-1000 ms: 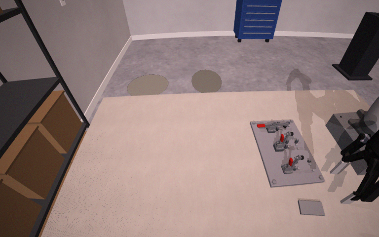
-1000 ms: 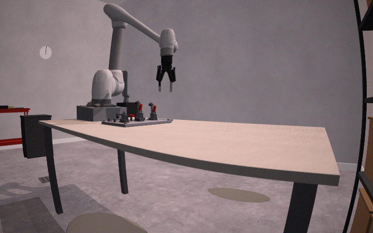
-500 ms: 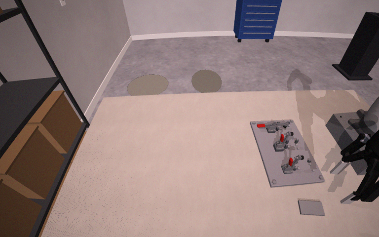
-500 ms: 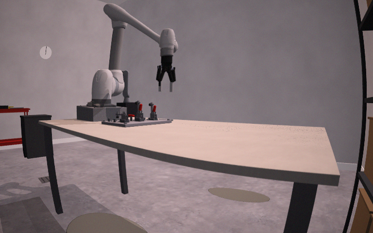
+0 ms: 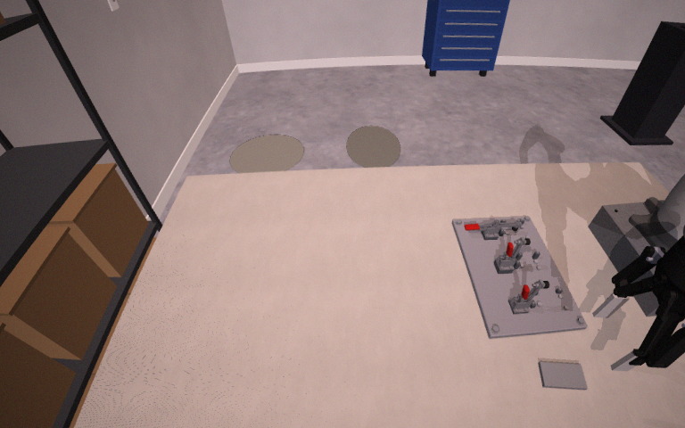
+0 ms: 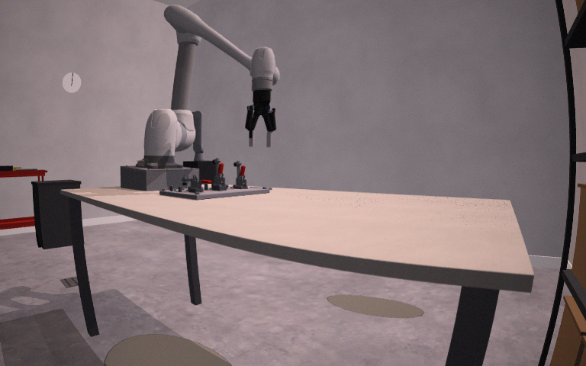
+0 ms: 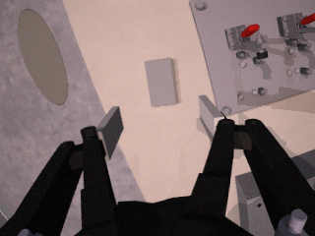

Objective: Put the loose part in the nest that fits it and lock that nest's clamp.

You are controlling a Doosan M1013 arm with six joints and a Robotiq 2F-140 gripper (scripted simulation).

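Now: hand 20 cm above the loose part. The rest, counted from my hand: grey fixture plate (27 cm to the right, 20 cm below, 1 cm ahead); then toggle clamp (38 cm to the right, 15 cm below, 4 cm ahead).
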